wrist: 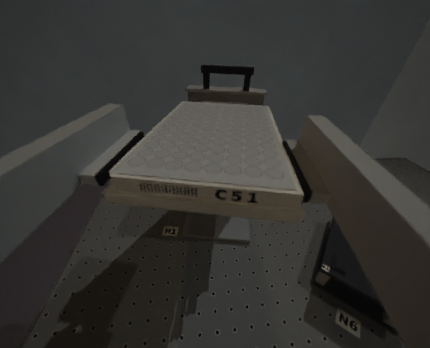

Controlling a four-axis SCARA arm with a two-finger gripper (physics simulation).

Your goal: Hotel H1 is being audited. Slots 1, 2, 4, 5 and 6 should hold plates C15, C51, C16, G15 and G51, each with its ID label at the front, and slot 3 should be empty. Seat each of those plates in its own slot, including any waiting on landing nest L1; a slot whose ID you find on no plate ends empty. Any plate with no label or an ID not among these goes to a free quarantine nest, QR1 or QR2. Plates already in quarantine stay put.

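Frame: origin at the arm's base, x ahead, y left, z up, level; centimetres.
Where they show: gripper, fingertip midpoint: [212, 126].
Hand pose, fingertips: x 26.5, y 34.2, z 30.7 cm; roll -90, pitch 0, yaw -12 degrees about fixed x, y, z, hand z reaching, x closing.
Observation:
Each offset is from my fingertips to the top centre of the thing. "pt": to the spot under its first point. Level surfaces: height alone.
A pale plate @[dx +0.5, dy +1.6, dz -0.5 cm] [215, 145] with many round wells fills the middle of the wrist view. The ID label C51 and a barcode show on its front edge. My gripper [212, 126] is shut on this plate, with one black-padded finger along each long side, and holds it level and raised. Hotel H1 @[pt dx +5.5, dy +24.7, dz -4.2 cm] [226, 95] shows behind the plate as a pale top with a black handle. Its base and the H1 tag @[dx -6.8, dy +15.0, dz -29.4 cm] [170, 231] show below the plate. The held plate hides the hotel's slots and anything in them.
A dark nest @[dx +27.9, dy +3.6, dz -24.0 cm] [345, 270] with an N6 tag @[dx +20.7, dy -4.1, dz -29.4 cm] [348, 323] is at the lower right, partly behind the right finger. The perforated deck @[dz -29.4 cm] [235, 300] lies below, with shadows across its left part. A grey wall stands at the back.

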